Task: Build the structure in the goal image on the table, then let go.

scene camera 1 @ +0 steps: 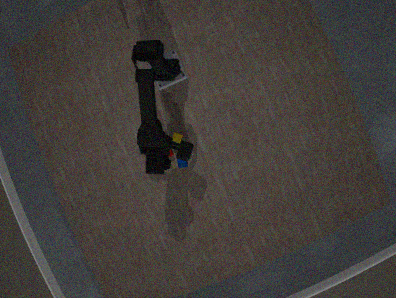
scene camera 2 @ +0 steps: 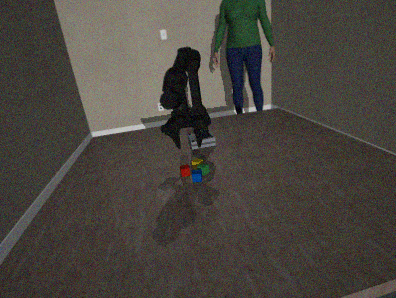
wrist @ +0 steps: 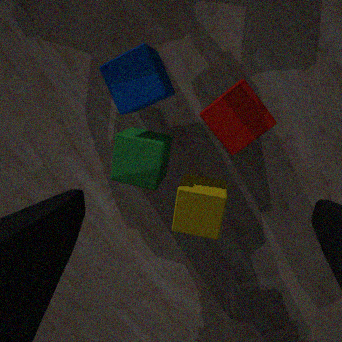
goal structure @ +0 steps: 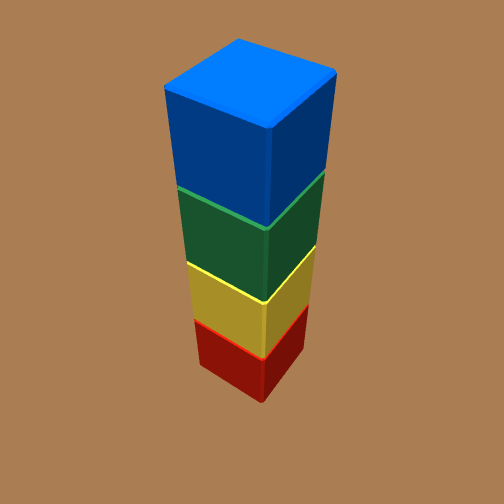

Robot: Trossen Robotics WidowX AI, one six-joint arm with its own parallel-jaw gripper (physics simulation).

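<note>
Four separate cubes lie on the wood-grain surface. The blue cube (scene camera 1: 183, 163) (scene camera 2: 197, 176) (wrist: 134, 80) and the red cube (scene camera 1: 171, 153) (scene camera 2: 185, 171) (wrist: 238, 117) are upper left and upper right in the wrist view. The green cube (scene camera 2: 203, 170) (wrist: 136, 160) is below the blue one, with a small gap; in scene camera 1 the arm hides it. The yellow cube (scene camera 1: 177, 137) (scene camera 2: 197, 161) (wrist: 200, 213) is lower right of the green one, nearest the arm's base. My gripper (scene camera 2: 190, 147) (wrist: 201, 205) is open and empty, above the cubes, fingers either side of the yellow cube in the wrist view.
The arm's grey base plate (scene camera 1: 173, 82) (scene camera 2: 207, 143) stands behind the cubes. A standing person (scene camera 2: 243, 50) in a green top is by the back wall (scene camera 2: 120, 65). The arm's dark shadows fall over and around the cubes.
</note>
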